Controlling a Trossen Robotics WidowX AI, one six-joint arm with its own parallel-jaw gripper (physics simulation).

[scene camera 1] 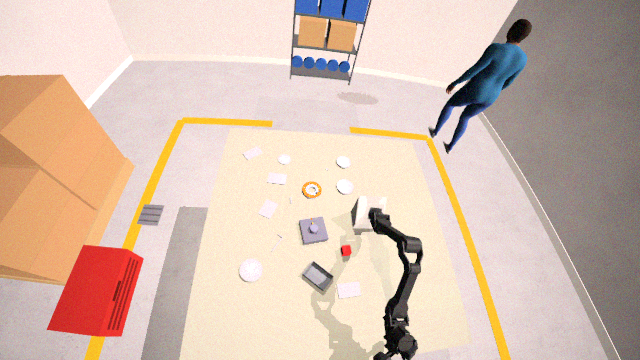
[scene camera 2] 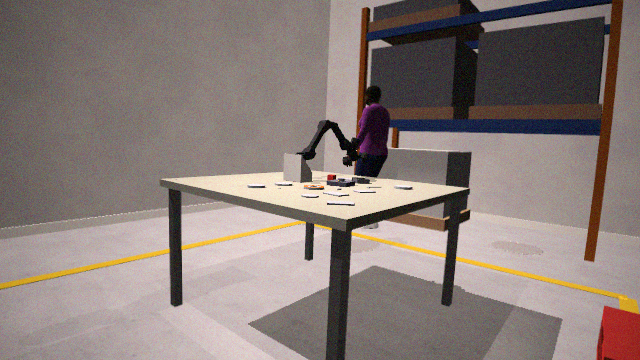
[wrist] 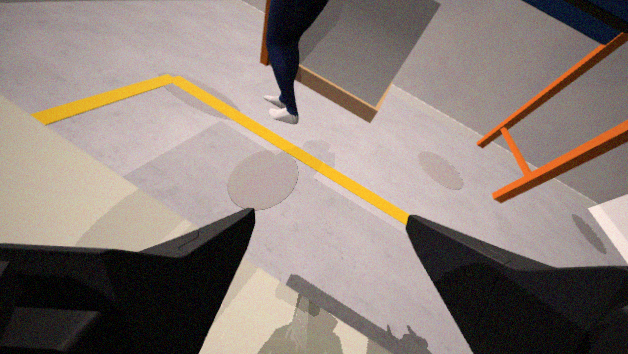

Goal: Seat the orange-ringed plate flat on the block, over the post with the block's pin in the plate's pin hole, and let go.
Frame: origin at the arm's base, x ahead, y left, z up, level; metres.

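Where they show: gripper, fingertip midpoint: point(scene camera 2: 357, 164) point(wrist: 331, 218); arm's base at its link origin: point(scene camera 1: 374, 213) point(scene camera 2: 296, 164).
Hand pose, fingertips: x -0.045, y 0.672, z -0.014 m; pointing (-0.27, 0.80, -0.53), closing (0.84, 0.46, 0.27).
Each offset is from my fingertips to the centre of the thing. "spot": to the spot under its first point.
The orange-ringed plate @(0.836 m right, 0.362 m ahead, 0.079 m down) point(scene camera 1: 311, 183) point(scene camera 2: 314, 187) lies flat on the table, apart from the block and farther toward the back in scene camera 1. The purple-grey block @(0.596 m right, 0.343 m ahead, 0.065 m down) point(scene camera 1: 305, 237) point(scene camera 2: 341, 183) sits near the table's middle, with a round post @(spot: 0.592 m right, 0.347 m ahead, 0.044 m down) point(scene camera 1: 313, 228) on top and a small orange pin @(spot: 0.642 m right, 0.352 m ahead, 0.060 m down) point(scene camera 1: 312, 220) beside the post. My gripper point(scene camera 1: 395, 355) point(scene camera 2: 355, 160) point(wrist: 331, 218) is open and empty. It hangs above the table at the near right in scene camera 1, well away from plate and block. Plate and block do not show in the wrist view.
A red cube @(0.497 m right, 0.182 m ahead, 0.064 m down) point(scene camera 1: 346, 250) point(scene camera 2: 331, 177) and a dark open tray @(0.371 m right, 0.313 m ahead, 0.072 m down) point(scene camera 1: 318, 276) lie between block and arm. White discs @(0.881 m right, 0.172 m ahead, 0.079 m down) point(scene camera 1: 344, 187) @(0.372 m right, 0.618 m ahead, 0.078 m down) point(scene camera 1: 250, 270) and flat white cards @(0.314 m right, 0.166 m ahead, 0.081 m down) point(scene camera 1: 349, 290) @(0.694 m right, 0.584 m ahead, 0.081 m down) point(scene camera 1: 268, 209) lie around. The arm stands on a pale pedestal point(scene camera 1: 361, 214) point(scene camera 2: 295, 167).
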